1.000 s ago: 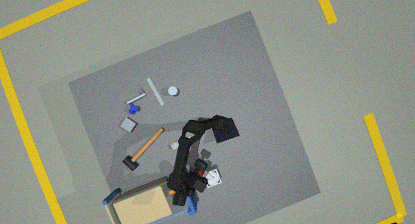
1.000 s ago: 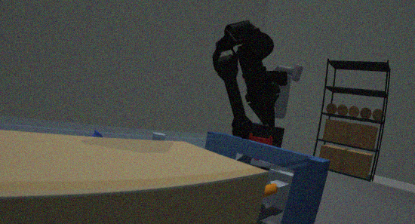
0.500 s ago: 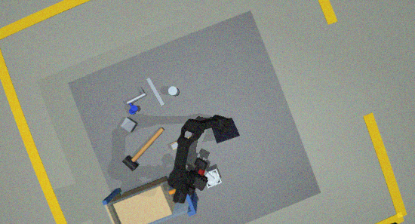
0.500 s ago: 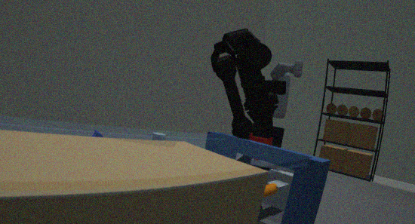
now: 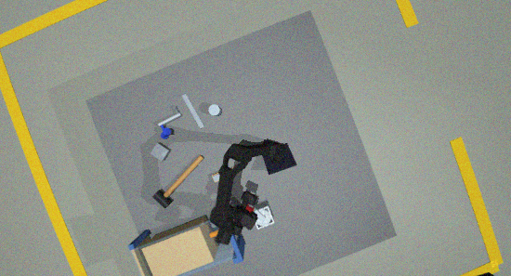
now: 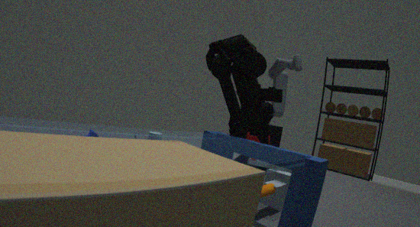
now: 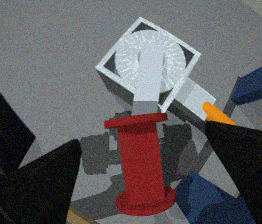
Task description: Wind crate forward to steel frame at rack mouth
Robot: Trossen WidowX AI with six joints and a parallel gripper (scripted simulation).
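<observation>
Right now the red knob is 1 cm ahead of my gripper tip, 1 cm to the right of it and 1 cm below it. Also, from my gripper tip: blue steel frame: 11 cm ahead, 9 cm to the left, 4 cm below; then winch handle: 1 cm behind, 2 cm to the left, 4 cm below; then winch: 6 cm behind, 6 cm to the left, 11 cm below.
</observation>
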